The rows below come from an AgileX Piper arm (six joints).
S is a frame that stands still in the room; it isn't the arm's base.
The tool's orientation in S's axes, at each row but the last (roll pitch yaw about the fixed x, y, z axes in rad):
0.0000 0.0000 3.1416
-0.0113 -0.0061 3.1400
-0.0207 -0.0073 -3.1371
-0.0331 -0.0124 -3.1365
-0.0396 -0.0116 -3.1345
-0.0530 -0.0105 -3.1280
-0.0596 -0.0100 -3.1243
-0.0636 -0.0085 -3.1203
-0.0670 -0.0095 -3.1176
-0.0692 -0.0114 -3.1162
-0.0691 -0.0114 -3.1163
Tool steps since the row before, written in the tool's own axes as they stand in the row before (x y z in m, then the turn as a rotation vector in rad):
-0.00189 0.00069 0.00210 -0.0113 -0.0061 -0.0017
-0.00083 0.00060 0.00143 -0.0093 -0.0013 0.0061
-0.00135 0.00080 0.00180 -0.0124 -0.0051 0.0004
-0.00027 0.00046 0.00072 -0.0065 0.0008 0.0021
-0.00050 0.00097 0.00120 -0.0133 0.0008 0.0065
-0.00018 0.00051 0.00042 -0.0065 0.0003 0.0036
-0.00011 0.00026 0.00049 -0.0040 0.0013 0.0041
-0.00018 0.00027 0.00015 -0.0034 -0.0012 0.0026
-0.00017 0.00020 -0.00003 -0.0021 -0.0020 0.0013
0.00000 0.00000 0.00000 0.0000 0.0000 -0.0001
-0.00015 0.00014 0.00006 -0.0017 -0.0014 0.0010
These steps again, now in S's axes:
0.00189 -0.00069 0.00210 0.0113 0.0061 -0.0017
0.00084 -0.00062 0.00142 0.0093 0.0012 0.0061
0.00137 -0.00083 0.00177 0.0124 0.0051 0.0004
0.00028 -0.00048 0.00070 0.0065 -0.0008 0.0020
0.00052 -0.00101 0.00115 0.0134 -0.0010 0.0063
0.00019 -0.00053 0.00039 0.0065 -0.0004 0.0035
0.00012 -0.00029 0.00047 0.0041 -0.0015 0.0040
0.00019 -0.00028 0.00013 0.0034 0.0011 0.0026
0.00017 -0.00019 -0.00004 0.0021 0.0020 0.0014
0.00000 0.00000 0.00000 0.0000 0.0000 -0.0001
0.00015 -0.00014 0.00005 0.0017 0.0014 0.0011

